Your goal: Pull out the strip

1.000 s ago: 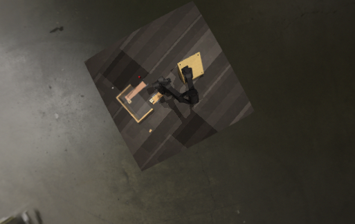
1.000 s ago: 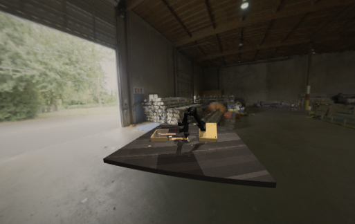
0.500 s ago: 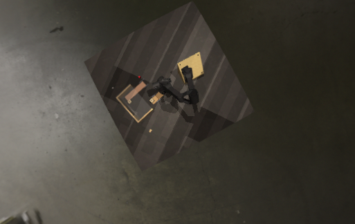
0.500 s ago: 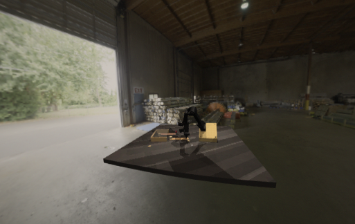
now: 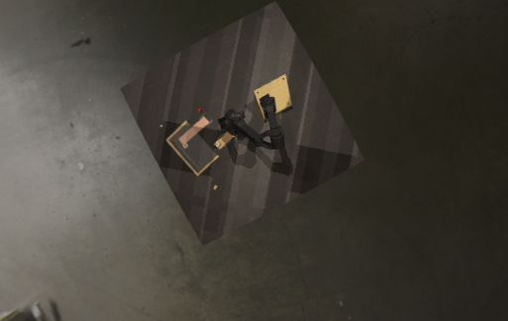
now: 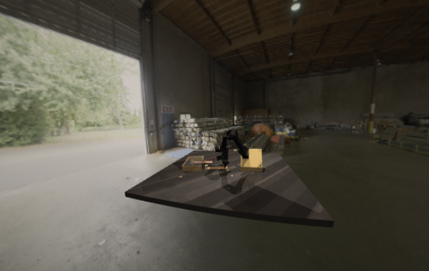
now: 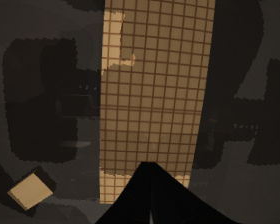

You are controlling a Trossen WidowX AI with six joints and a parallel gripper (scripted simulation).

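The tan gridded strip is 90 mm ahead of my gripper tip and 20 mm to the left of it. The rest, counted from my gripper tip: red dot: 230 mm to the right, 180 mm ahead, 10 mm above.
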